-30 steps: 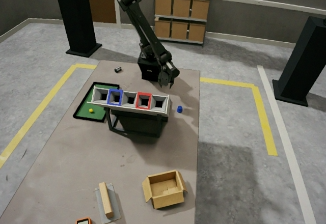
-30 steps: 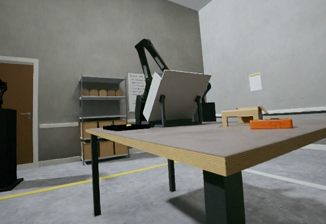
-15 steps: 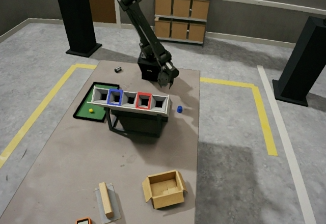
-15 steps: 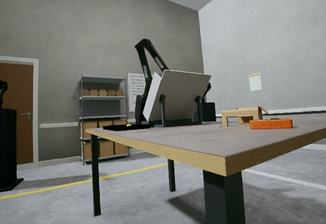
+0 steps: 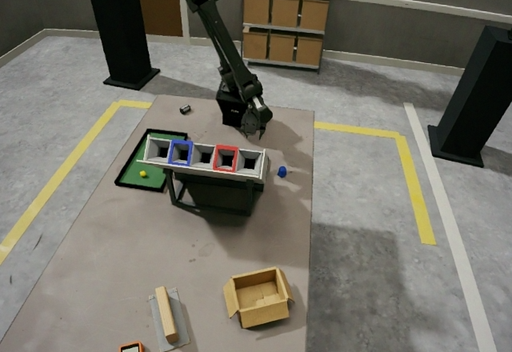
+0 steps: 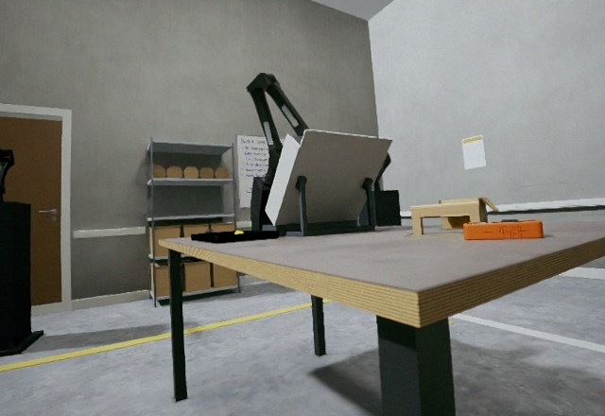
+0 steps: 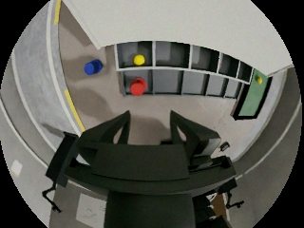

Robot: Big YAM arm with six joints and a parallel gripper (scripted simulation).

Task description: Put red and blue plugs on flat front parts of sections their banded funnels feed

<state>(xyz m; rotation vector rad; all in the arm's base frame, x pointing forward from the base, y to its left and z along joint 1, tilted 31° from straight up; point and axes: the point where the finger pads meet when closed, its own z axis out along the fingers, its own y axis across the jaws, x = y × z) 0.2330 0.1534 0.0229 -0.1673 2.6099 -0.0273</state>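
The green marble tray is 44 cm to the right of my hand, 14 cm below it and 14 cm ahead of it. From my hand the other things lie so: orange device: 93 cm ahead, 13 cm below, 6 cm to the right; then white cover: 21 cm ahead, 9 cm to the right, 6 cm above; then cardboard box: 62 cm ahead, 21 cm to the left, 10 cm below.
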